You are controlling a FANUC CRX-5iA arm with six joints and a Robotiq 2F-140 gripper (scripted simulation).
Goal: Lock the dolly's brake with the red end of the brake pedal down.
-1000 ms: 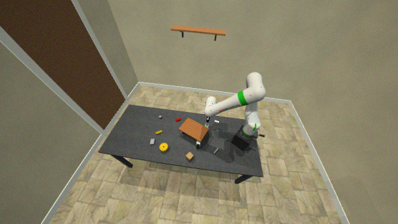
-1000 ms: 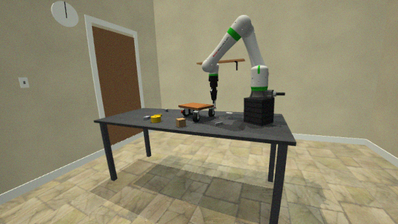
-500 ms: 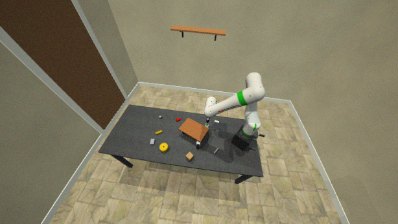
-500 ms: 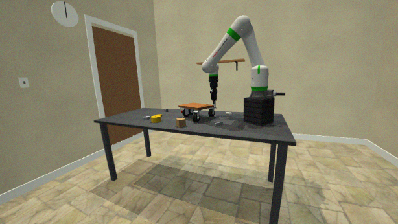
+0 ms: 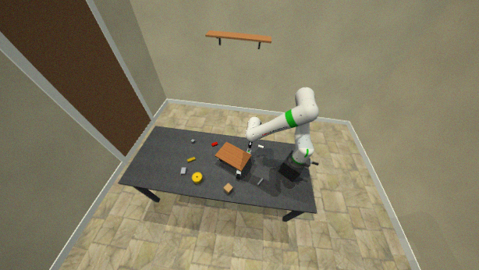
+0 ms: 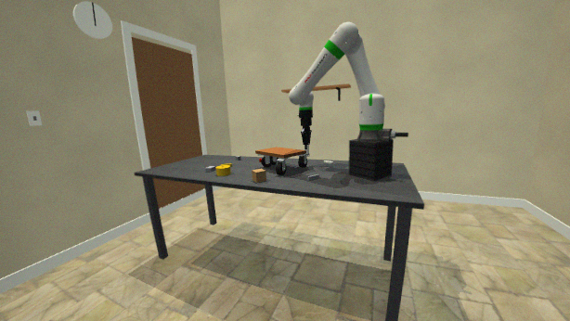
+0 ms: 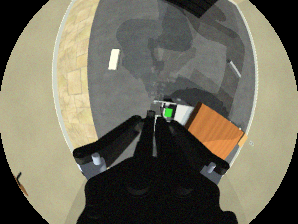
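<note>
The caster brake pedal lies 4 cm below my hand and 2 cm to the left of it. From my hand the other things lie so: white piece 13 cm to the right, 11 cm below, 11 cm behind; then tan cube 44 cm to the left, 9 cm below, 8 cm ahead; then red block 39 cm ahead, 10 cm below, 1 cm to the left.
</note>
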